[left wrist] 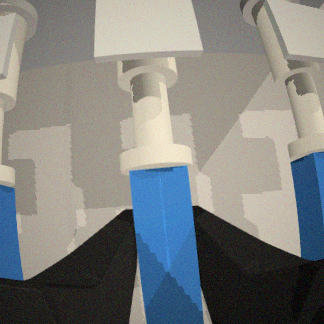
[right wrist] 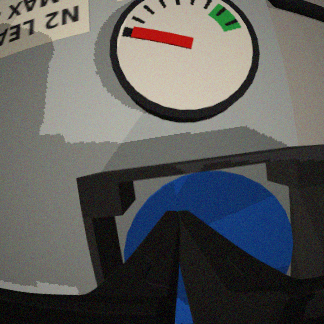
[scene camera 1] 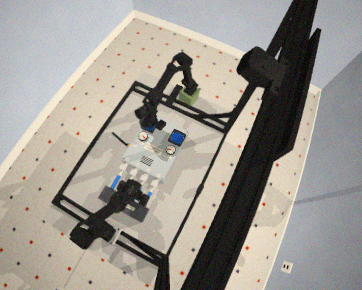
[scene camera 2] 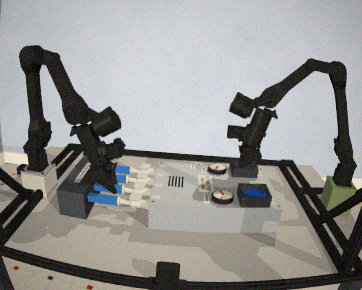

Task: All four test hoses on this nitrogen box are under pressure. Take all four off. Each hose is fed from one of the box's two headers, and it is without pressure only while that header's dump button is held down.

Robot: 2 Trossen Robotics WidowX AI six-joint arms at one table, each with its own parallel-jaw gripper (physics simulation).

same spot on grey nitrogen box: [right wrist: 102, 119] = [scene camera 2: 225, 176]
